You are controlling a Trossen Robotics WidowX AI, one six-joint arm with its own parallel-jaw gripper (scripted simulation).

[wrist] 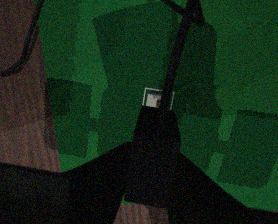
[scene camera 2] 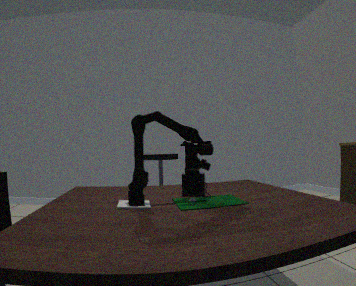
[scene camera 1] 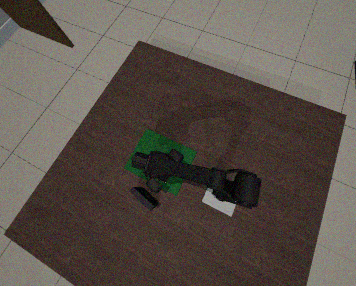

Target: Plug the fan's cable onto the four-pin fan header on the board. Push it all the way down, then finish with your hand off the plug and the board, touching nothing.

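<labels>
On a green board [wrist: 97, 66] is the same spot as [scene camera 2: 197, 198].
</labels>
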